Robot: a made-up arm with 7 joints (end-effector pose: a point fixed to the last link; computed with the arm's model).
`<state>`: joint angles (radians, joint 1 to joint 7).
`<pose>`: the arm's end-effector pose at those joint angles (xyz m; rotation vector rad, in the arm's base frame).
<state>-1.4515 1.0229 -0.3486 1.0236 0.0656 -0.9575 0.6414</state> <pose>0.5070 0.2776 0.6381 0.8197 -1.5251 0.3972</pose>
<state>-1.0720 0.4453 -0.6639 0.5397 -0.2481 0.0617 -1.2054</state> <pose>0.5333 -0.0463 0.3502 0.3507 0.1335 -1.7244</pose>
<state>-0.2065 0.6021 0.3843 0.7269 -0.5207 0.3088 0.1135</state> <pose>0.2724 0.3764 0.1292 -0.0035 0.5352 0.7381</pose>
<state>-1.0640 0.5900 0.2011 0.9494 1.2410 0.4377 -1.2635</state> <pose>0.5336 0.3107 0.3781 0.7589 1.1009 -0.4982</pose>
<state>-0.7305 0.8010 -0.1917 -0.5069 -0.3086 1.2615 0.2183</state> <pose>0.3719 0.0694 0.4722 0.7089 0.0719 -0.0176</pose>
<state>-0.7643 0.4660 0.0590 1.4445 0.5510 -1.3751 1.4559</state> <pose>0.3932 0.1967 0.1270 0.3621 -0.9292 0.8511</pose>
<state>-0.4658 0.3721 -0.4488 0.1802 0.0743 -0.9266 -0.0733</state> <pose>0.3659 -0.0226 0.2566 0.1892 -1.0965 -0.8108</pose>
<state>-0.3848 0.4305 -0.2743 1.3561 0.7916 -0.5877 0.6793</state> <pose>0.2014 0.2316 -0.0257 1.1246 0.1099 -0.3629</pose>
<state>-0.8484 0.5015 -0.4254 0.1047 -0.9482 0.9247 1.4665</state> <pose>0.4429 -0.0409 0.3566 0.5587 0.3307 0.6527</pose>
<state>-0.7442 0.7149 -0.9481 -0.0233 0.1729 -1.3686 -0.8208</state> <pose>0.3057 -0.0331 0.3188 0.6230 -1.4717 -2.3165</pose>
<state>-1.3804 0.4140 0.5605 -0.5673 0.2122 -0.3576 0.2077</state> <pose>0.2132 0.1193 0.7422 0.2484 -2.3410 0.6632</pose>
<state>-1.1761 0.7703 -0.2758 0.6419 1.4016 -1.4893 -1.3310</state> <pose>0.5055 0.1513 0.4654 -2.1098 -0.5165 2.0286</pose>
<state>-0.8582 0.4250 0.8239 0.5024 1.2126 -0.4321 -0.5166</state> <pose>0.4540 0.3261 0.3801 1.2089 -0.0816 -0.1205</pose>
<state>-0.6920 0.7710 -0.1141 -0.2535 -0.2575 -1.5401 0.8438</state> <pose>0.3164 0.0841 0.5130 -0.7264 -2.1723 -0.0811</pose>
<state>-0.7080 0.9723 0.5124 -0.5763 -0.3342 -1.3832 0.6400</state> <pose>0.1891 0.1404 0.6377 -0.2006 -2.8365 -0.2447</pose>
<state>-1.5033 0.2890 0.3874 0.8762 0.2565 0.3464 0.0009</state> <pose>0.6079 0.0748 0.5518 0.1644 -0.2749 0.1345</pose>
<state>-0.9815 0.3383 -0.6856 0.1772 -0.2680 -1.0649 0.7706</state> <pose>0.3922 -0.1342 0.4305 -0.6221 -1.3903 -0.1894</pose>
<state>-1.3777 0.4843 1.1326 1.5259 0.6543 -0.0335 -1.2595</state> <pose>0.5795 0.2061 0.3269 -0.3955 -0.0706 -0.8917</pose>
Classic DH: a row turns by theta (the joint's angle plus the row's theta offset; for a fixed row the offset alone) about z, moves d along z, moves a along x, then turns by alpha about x. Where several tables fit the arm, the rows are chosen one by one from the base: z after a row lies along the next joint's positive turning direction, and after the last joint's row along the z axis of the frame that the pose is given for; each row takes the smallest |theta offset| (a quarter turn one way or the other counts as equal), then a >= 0, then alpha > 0; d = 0 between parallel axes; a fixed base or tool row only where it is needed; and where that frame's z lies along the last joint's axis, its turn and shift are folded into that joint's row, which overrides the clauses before.
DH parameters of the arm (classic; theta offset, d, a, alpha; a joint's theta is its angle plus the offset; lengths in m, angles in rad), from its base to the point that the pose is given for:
base (fixed): -0.071 0.5054 0.0098 -1.3004
joint 1: -1.3111 0.0338 0.0052 -1.5708
joint 2: 1.2915 0.0306 -0.0129 1.5708
joint 3: 1.5708 -0.3014 0.0059 -1.5708
joint 4: -1.5708 0.0195 0.0084 -1.5708
joint 5: 0 0.2533 -0.0088 1.5708
joint 6: 1.5708 -0.0247 0.0741 1.5708
joint 7: 1.5708 -0.0298 -0.0001 -0.2501
tool (fixed): -1.5706 0.0316 0 0

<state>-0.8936 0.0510 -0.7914 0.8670 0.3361 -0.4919 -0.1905</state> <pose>0.4225 -0.1843 0.1808 0.6326 -0.4860 -1.3134</pose>
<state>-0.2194 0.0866 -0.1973 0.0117 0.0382 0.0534 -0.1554</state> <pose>0.3464 -0.0200 0.1937 0.0615 -0.1328 -0.4224</pose>
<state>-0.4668 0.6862 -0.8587 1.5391 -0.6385 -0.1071 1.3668</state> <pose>0.2097 0.3840 0.0391 1.6105 0.3722 1.1604</pose>
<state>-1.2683 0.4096 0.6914 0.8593 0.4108 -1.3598 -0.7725</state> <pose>0.5130 0.2008 0.5155 0.9673 -1.4327 -0.4834</pose>
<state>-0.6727 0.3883 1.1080 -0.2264 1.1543 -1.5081 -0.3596</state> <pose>0.2777 0.2793 0.4719 2.1439 -0.9597 -0.2858</pose>
